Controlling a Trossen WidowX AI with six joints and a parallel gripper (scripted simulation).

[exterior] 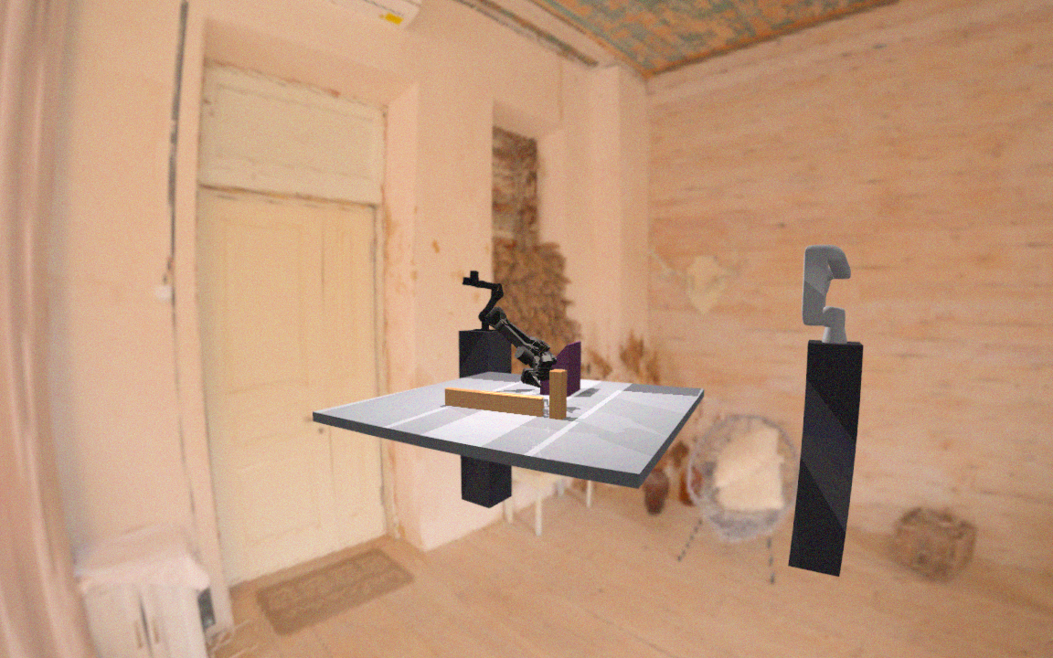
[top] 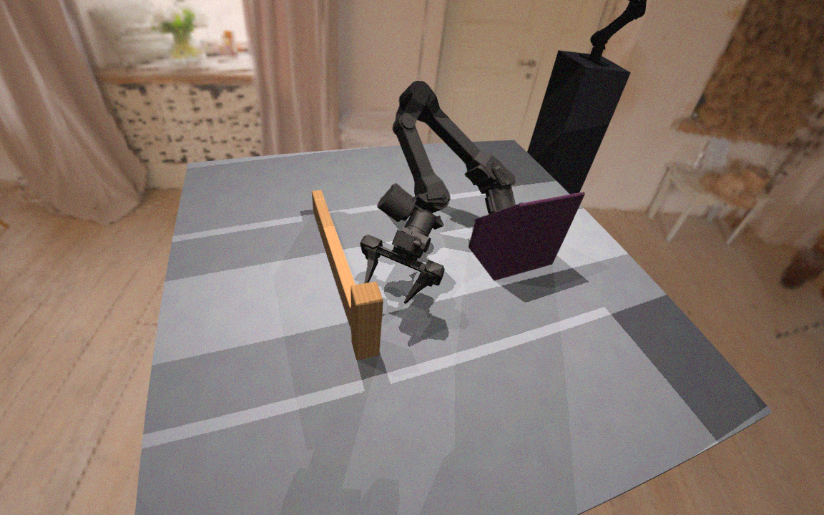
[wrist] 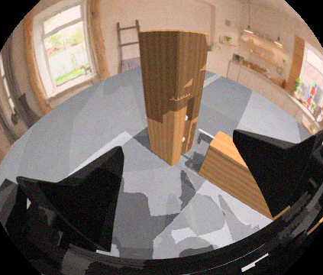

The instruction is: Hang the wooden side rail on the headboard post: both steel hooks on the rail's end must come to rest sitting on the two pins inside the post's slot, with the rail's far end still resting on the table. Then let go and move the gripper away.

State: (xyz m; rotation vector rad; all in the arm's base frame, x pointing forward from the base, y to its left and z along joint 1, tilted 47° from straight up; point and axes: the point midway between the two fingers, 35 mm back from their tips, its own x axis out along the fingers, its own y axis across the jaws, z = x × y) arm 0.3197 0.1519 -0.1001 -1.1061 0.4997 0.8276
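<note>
My gripper tip is now 50 mm short of the wooden headboard post, 60 mm to the right of it and 20 mm above it.
</note>
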